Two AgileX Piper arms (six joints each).
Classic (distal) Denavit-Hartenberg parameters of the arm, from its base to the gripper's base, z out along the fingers. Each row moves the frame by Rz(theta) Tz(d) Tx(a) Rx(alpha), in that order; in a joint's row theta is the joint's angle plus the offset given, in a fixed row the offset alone. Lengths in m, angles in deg.
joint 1: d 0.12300, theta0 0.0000, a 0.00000, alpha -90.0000
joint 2: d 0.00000, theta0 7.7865, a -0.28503, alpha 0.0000
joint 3: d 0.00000, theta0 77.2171, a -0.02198, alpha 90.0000
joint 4: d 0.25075, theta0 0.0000, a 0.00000, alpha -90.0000
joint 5: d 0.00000, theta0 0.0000, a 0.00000, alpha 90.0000
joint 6: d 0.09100, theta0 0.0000, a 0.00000, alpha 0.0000
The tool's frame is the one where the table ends.
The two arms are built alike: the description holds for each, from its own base.
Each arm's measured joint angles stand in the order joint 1, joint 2, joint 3, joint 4, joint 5, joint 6.
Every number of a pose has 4 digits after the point.
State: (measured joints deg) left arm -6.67 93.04 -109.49 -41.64 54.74 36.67; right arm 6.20 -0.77 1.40 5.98 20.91 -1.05
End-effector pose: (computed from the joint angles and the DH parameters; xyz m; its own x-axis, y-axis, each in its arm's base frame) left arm 0.3400 -0.0895 0.4826 -0.3196 0.1770 -0.9309 0.6470 0.7585 -0.0779; right arm 0.0520 0.0091 0.1731 -0.2918 0.0478 -0.9553 -0.1207 0.9889 0.0864
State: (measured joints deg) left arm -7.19 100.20 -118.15 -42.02 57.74 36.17; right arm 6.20 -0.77 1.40 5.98 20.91 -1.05
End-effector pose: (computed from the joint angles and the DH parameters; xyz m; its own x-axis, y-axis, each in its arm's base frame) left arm 0.3680 -0.0983 0.4784 -0.3283 0.1926 -0.9247 0.6759 0.7318 -0.0875; right arm 0.0520 0.0091 0.1731 -0.2918 0.0478 -0.9553 -0.1207 0.9889 0.0864
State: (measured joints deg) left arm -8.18 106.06 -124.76 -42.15 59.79 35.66; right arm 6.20 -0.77 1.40 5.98 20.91 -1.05
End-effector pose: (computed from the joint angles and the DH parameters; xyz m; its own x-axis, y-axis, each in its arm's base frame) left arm 0.3898 -0.1093 0.4696 -0.3377 0.2080 -0.9180 0.7007 0.7067 -0.0977; right arm 0.0520 0.0091 0.1731 -0.2918 0.0478 -0.9553 -0.1207 0.9889 0.0864
